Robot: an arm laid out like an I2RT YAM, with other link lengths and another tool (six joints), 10 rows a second.
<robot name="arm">
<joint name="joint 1" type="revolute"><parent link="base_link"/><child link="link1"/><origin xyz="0 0 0.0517"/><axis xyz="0 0 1"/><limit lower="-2.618" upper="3.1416"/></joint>
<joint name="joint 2" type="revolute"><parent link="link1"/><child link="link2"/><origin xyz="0.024 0.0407 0.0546" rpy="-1.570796 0 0"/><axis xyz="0 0 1"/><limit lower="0" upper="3.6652"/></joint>
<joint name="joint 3" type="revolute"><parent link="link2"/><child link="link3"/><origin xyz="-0.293 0 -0.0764" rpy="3.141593 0 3.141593"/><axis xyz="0 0 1"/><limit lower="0" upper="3.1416"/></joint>
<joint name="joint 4" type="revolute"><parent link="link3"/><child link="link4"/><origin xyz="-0.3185 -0.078 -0.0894"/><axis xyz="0 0 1"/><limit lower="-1.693" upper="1.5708"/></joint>
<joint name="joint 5" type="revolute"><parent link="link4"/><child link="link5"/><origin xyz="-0.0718 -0.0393 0.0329" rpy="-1.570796 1.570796 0"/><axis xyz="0 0 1"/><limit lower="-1.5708" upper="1.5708"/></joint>
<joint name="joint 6" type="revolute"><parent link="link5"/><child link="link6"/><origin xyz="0 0.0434 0.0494" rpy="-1.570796 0 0"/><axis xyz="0 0 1"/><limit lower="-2.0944" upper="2.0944"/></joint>
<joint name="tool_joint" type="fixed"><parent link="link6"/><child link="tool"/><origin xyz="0.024 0.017 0.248" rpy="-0.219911 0 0.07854"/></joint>
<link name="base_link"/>
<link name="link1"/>
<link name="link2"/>
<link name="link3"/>
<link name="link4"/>
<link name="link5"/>
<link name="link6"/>
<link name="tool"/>
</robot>
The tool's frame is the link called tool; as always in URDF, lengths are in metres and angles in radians.
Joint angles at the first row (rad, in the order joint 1, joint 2, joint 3, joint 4, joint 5, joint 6):
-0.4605, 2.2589, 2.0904, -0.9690, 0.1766, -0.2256
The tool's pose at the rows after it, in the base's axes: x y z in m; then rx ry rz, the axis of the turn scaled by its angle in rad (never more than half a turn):
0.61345 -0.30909 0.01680 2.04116 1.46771 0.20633
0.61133 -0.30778 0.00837 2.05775 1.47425 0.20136
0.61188 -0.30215 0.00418 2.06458 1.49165 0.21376
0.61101 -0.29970 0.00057 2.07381 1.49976 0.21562
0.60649 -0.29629 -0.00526 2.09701 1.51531 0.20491
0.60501 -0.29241 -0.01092 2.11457 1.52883 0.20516
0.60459 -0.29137 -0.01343 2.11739 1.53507 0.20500
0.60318 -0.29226 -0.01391 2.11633 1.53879 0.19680
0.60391 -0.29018 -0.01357 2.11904 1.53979 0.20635
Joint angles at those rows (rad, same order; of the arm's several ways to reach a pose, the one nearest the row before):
-0.4617, 2.2806, 2.1065, -0.9899, 0.1760, -0.2269
-0.4629, 2.2944, 2.1103, -0.9975, 0.1724, -0.2231
-0.4617, 2.3011, 2.1138, -1.0048, 0.1571, -0.2276
-0.4618, 2.3088, 2.1198, -1.0137, 0.1508, -0.2274
-0.4619, 2.3284, 2.1446, -1.0477, 0.1468, -0.2248
-0.4617, 2.3467, 2.1648, -1.0697, 0.1376, -0.2235
-0.4617, 2.3514, 2.1667, -1.0723, 0.1352, -0.2256
-0.4617, 2.3531, 2.1690, -1.0761, 0.1401, -0.2284
-0.4618, 2.3516, 2.1678, -1.0764, 0.1324, -0.2275

